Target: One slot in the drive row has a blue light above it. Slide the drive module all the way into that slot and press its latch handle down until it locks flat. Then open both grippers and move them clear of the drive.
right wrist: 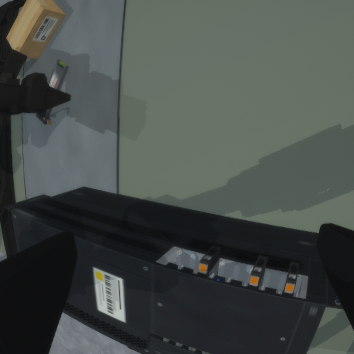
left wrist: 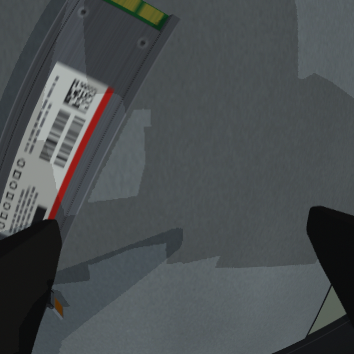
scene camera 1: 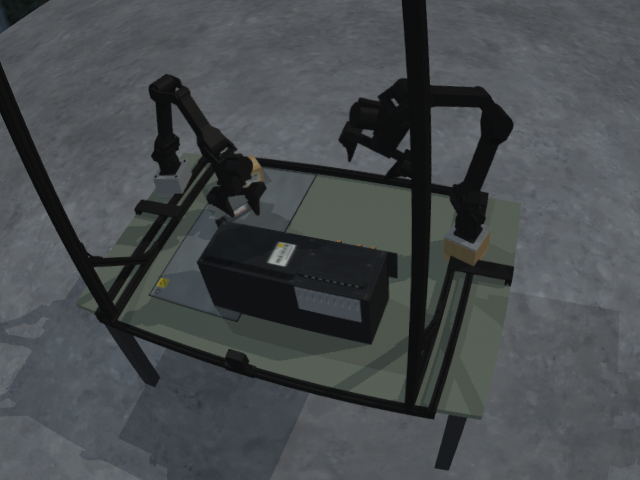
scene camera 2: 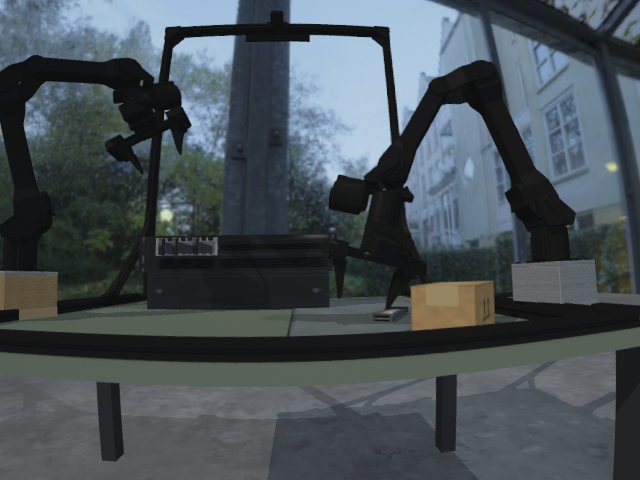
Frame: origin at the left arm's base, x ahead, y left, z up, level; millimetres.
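Where they show: left gripper, between the fingertips: [right wrist: 58,99] [left wrist: 187,227] [scene camera 1: 245,215] [scene camera 2: 363,303]; right gripper, between the fingertips: [right wrist: 201,243] [scene camera 1: 367,169] [scene camera 2: 161,163]; left arm's base, origin of its link: [scene camera 1: 170,169] [scene camera 2: 551,261]; right arm's base, origin of its link: [scene camera 1: 468,231] [scene camera 2: 19,271].
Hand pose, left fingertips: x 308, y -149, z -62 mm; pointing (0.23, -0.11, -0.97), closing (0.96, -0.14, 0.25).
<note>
Each offset is from my left fingertips to the centre of the thing. "spot": to the spot under its first point. Level surfaces: height alone.
The drive module @[dx -39, dy +21, dz -18 mm] [scene camera 1: 240,210] [scene camera 2: 390,314] [left wrist: 75,125] [right wrist: 56,80] lies flat on the grey mat, with its label up and an orange-tipped latch end. My left gripper [scene camera 1: 244,213] [scene camera 2: 363,302] [left wrist: 187,227] is open and empty, low over the mat; one finger is over the module and hides part of it in the left wrist view. My right gripper [scene camera 1: 370,167] [scene camera 2: 160,162] [right wrist: 201,243] is open and empty, high above the black drive chassis @[dx +219, dy -286, dz +63 mm] [scene camera 1: 242,289] [scene camera 2: 237,291] [right wrist: 215,310]. A blue light @[spot: dx +343, dy -232, dz +148 mm] [right wrist: 218,280] shows at the row, between the first and second orange latches from the left.
A cardboard box @[dx -65, dy +181, dz +8 mm] [scene camera 1: 256,167] [scene camera 2: 452,304] [right wrist: 37,27] stands near the module. The grey mat @[dz -22 mm] [scene camera 1: 180,268] [scene camera 2: 315,325] [left wrist: 225,150] [right wrist: 95,165] runs under one end of the chassis. Black frame posts [scene camera 1: 417,206] rise around the green table @[dz -24 mm] [scene camera 1: 356,206] [right wrist: 225,75].
</note>
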